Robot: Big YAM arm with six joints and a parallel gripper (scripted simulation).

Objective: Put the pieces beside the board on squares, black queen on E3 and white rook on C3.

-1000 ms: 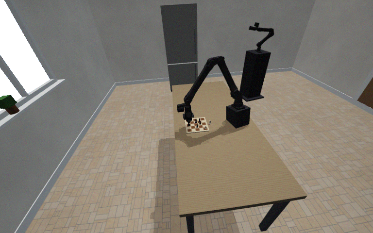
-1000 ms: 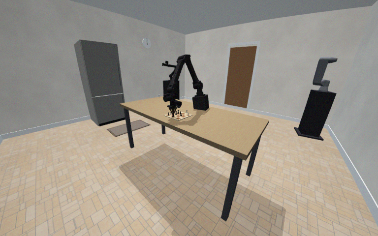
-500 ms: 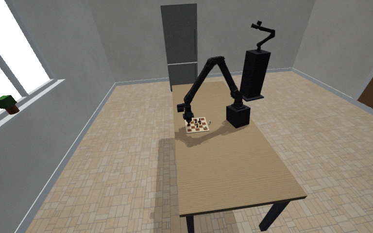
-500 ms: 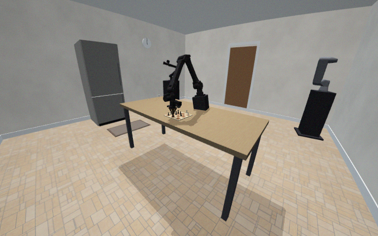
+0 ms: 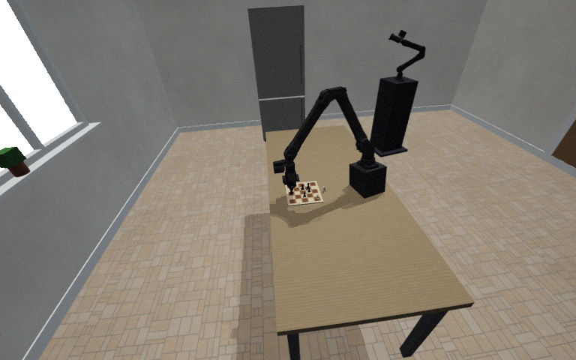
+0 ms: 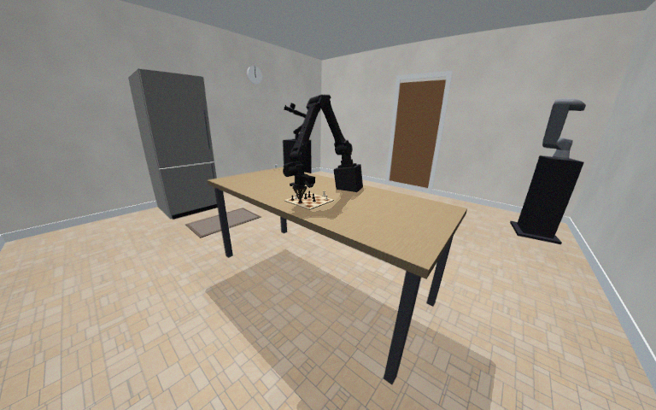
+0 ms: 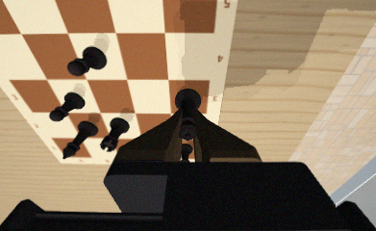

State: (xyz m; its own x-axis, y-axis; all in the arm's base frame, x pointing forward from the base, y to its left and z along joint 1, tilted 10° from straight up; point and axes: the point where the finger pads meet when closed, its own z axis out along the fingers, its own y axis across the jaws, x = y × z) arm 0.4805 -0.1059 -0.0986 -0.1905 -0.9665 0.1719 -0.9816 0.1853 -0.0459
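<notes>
My hand is right at the black queen. The rest, counted from my hand: chessboard: 7 cm behind, 3 cm below, 2 cm to the left.
</notes>
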